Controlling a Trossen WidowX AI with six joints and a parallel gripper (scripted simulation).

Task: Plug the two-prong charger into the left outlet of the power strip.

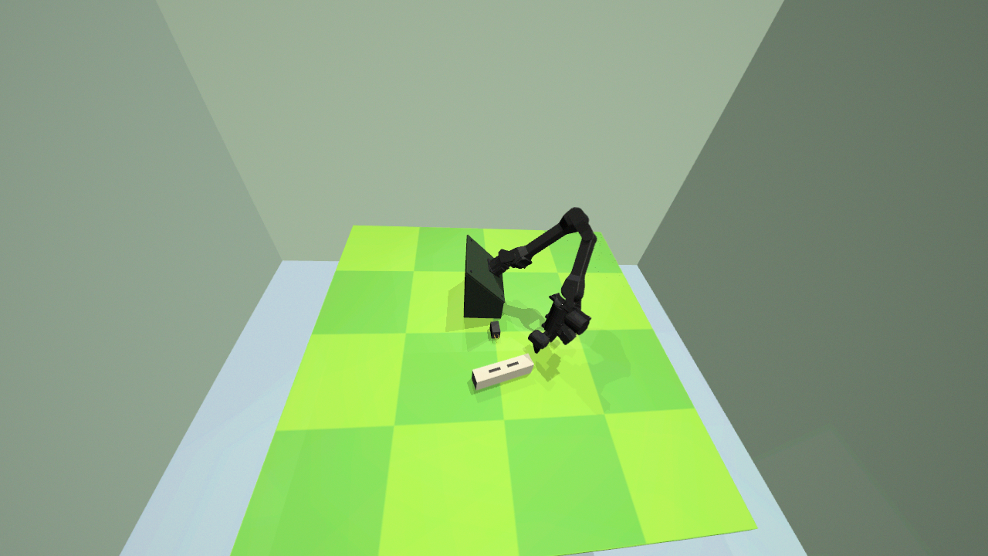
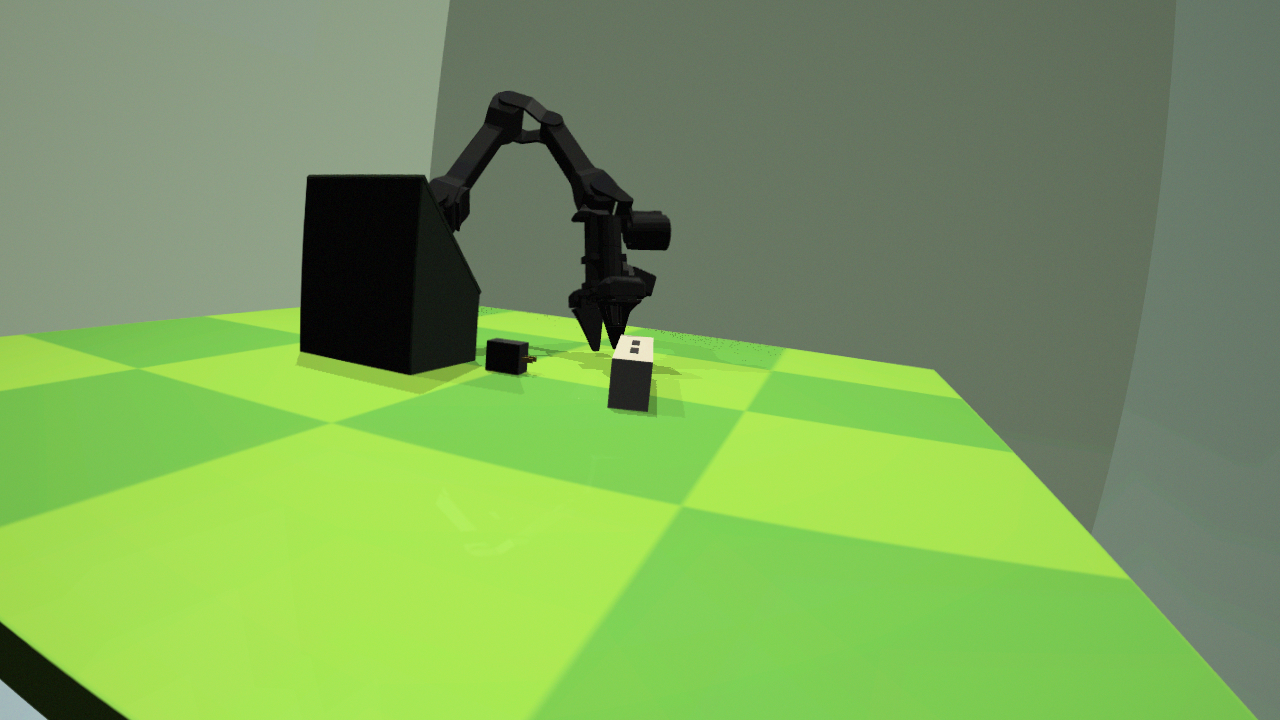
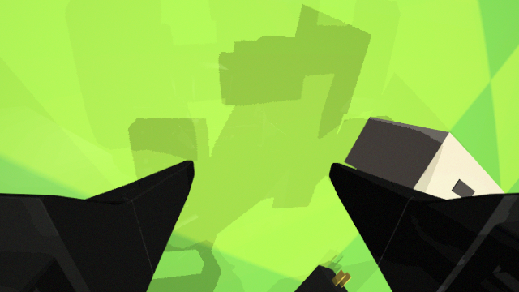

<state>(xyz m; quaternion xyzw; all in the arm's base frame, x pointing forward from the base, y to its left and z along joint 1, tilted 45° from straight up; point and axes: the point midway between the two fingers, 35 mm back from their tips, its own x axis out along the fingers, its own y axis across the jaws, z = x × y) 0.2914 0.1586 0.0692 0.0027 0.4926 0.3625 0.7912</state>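
My gripper tip is now 160 mm to the left of the charger and 70 mm past it.
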